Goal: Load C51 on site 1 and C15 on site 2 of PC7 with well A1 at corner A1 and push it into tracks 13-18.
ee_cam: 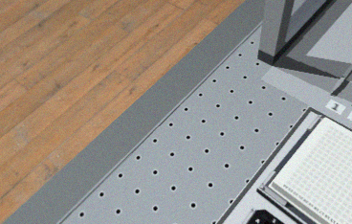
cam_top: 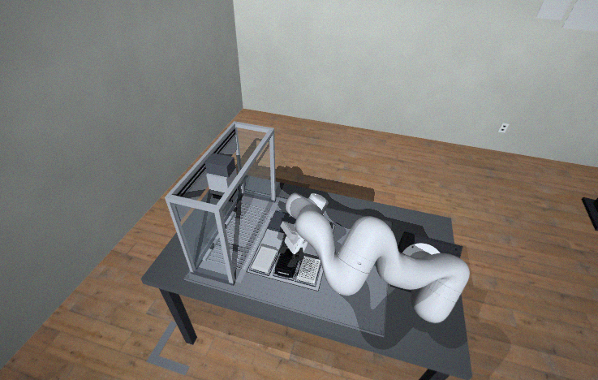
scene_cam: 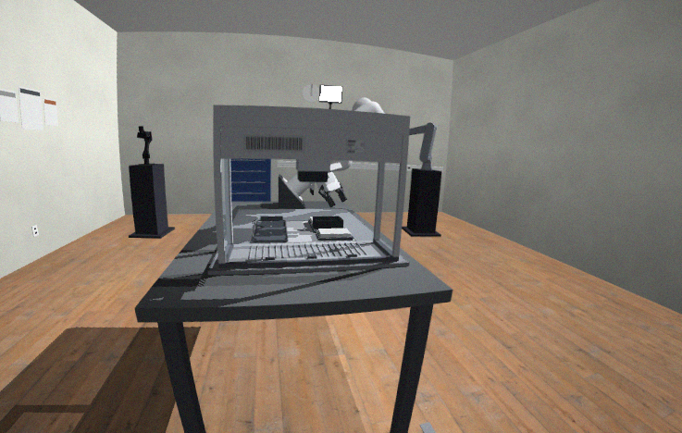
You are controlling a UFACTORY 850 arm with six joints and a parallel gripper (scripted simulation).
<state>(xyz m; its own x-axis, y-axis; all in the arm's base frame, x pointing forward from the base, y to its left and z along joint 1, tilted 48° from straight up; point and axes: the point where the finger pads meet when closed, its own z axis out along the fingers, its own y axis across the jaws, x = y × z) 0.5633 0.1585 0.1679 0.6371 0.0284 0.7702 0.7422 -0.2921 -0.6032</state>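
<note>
The white 96-well plate C15 lies 9 cm behind my hand, 6 cm to the right of it and 11 cm below it. Also, from my hand: nest S1 (9 cm behind, 6 cm to the right, 12 cm below); then black deep-well block C51 (1 cm ahead, 4 cm to the right, 10 cm below); then nest S2 (1 cm ahead, 4 cm to the right, 12 cm below).
</note>
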